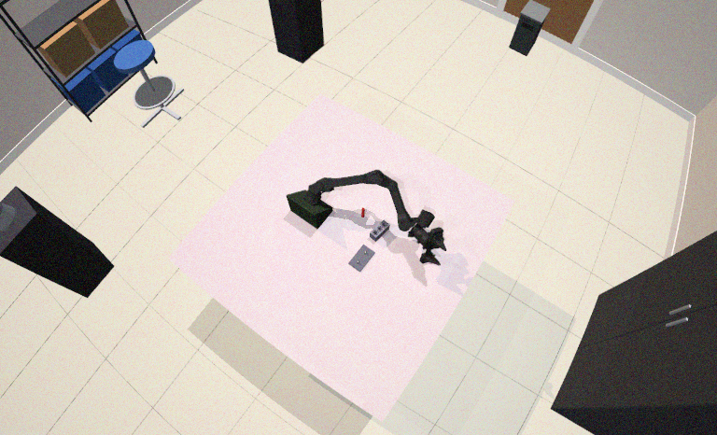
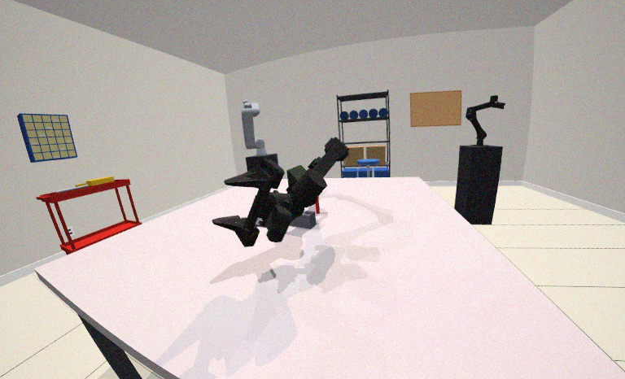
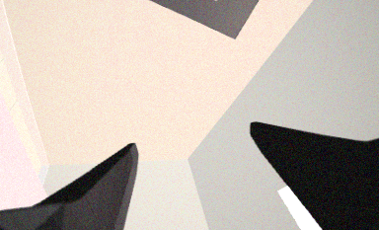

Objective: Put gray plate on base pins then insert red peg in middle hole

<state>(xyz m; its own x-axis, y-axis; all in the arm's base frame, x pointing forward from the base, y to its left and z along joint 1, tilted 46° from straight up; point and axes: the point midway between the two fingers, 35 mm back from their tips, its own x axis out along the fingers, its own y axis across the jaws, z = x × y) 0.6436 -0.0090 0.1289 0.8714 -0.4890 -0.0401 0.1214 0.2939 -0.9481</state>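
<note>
Now: the gray plate 33 cm behind my gripper tip, 2 cm to the left of it and 16 cm below it. From my gripper tip the other things lie so: red peg: 45 cm behind, 4 cm to the left, 16 cm below.
</note>
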